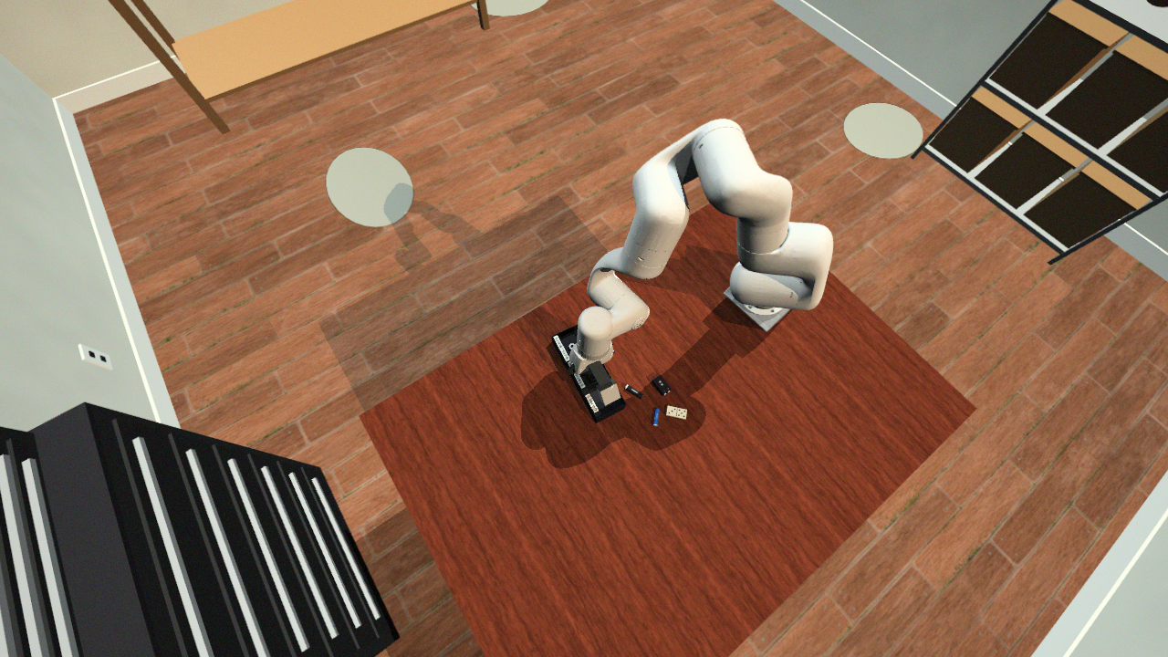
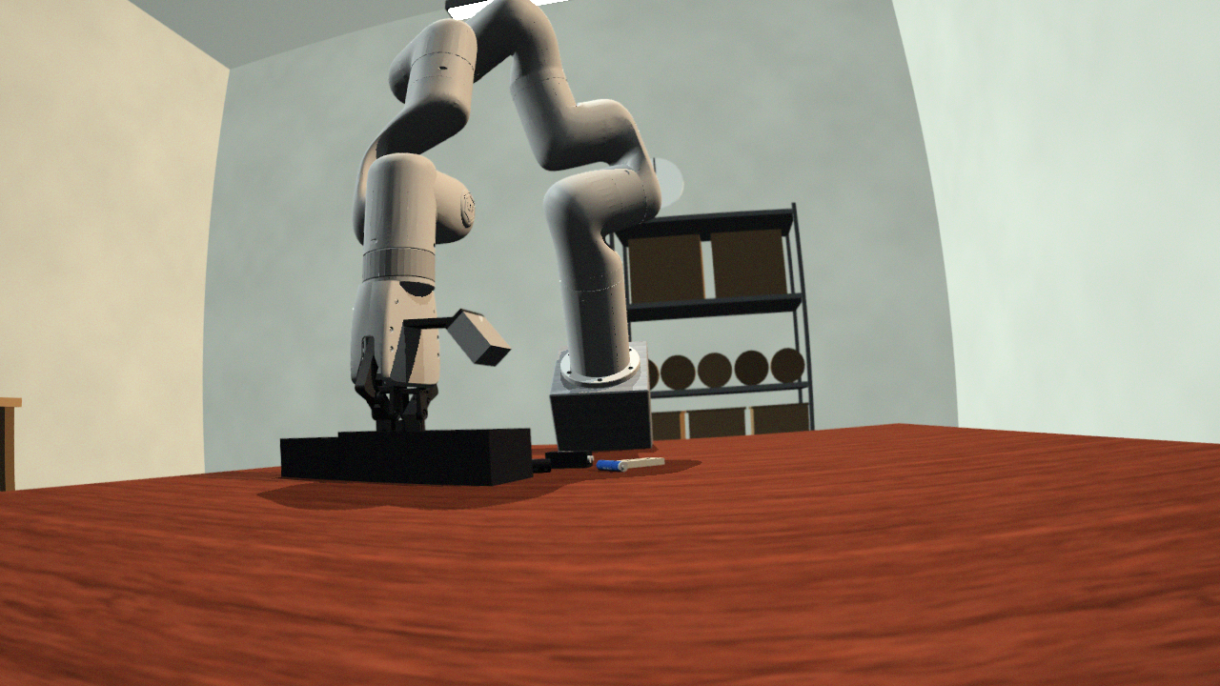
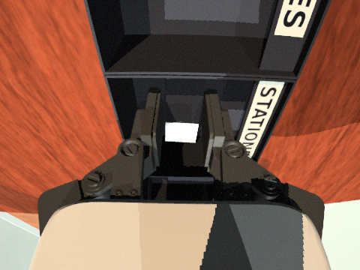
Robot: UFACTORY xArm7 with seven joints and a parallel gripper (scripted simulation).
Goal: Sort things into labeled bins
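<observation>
The black bin row lies 1 cm ahead of my hand and 1 cm below it. Also, from my hand: nut (2 cm behind, 8 cm to the right, 3 cm below); then black cylindrical battery (5 cm behind, 12 cm to the left, 3 cm below); then black boxy battery (11 cm behind, 17 cm to the left, 3 cm below).
</observation>
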